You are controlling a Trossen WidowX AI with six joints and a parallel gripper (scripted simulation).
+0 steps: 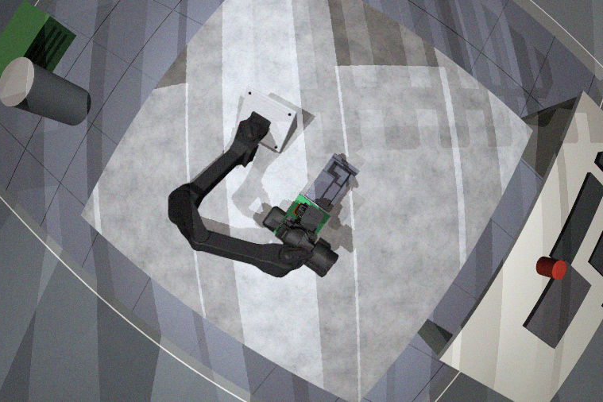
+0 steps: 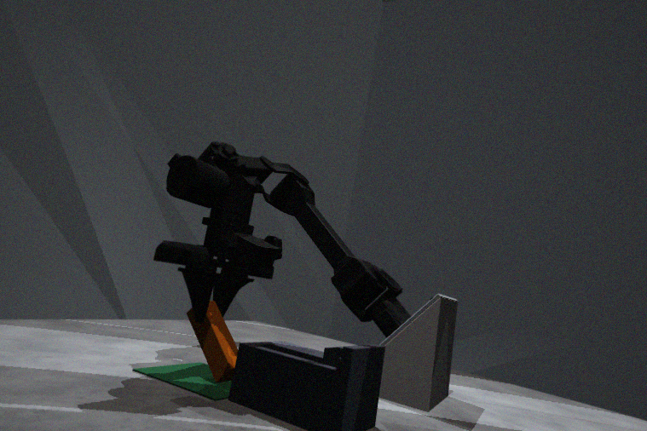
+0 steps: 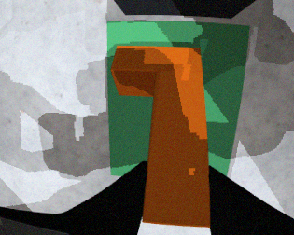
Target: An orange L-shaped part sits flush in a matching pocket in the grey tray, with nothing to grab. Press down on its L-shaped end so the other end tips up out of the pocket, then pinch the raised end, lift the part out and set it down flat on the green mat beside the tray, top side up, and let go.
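Right now the orange L-shaped part is 1 cm behind my gripper tip, 3 cm to the left of it and 3 cm below it. Round my gripper tip: green mat: 2 cm to the left, 9 cm below.
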